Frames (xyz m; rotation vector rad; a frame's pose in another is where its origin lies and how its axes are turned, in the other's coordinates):
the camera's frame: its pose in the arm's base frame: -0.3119 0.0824 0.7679 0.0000 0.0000 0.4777
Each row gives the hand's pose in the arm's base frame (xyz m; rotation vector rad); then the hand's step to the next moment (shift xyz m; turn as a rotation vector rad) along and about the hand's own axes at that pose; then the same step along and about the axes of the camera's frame.
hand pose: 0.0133 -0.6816 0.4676 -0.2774 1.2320 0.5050
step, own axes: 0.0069 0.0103 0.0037 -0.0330 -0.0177 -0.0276
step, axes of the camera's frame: 0.0051 0.0109 -0.0047 -0.0355 -0.0212 0.0212
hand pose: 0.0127 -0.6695 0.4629 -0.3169 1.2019 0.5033
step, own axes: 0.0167 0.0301 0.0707 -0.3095 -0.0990 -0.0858
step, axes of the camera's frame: 0.0696 0.0355 0.0090 -0.1759 -0.1212 0.2595
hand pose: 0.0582 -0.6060 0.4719 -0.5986 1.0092 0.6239
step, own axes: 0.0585 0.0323 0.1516 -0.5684 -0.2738 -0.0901
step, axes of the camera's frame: 0.1422 0.0849 0.0038 -0.2367 -0.2837 0.5193
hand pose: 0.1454 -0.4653 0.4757 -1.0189 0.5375 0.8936
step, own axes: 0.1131 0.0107 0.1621 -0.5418 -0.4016 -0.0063
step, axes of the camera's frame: 0.1325 0.1460 -0.0174 -0.1043 -0.2899 0.6000
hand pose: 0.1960 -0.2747 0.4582 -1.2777 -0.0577 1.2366
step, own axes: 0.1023 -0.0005 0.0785 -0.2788 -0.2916 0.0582
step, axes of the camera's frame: 0.0516 0.1147 -0.0285 -0.0120 -0.1044 0.3938
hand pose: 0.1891 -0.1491 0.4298 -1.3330 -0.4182 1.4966
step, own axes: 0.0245 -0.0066 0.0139 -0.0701 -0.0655 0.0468
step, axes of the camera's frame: 0.0083 0.0276 -0.0028 -0.0273 -0.0041 0.1031
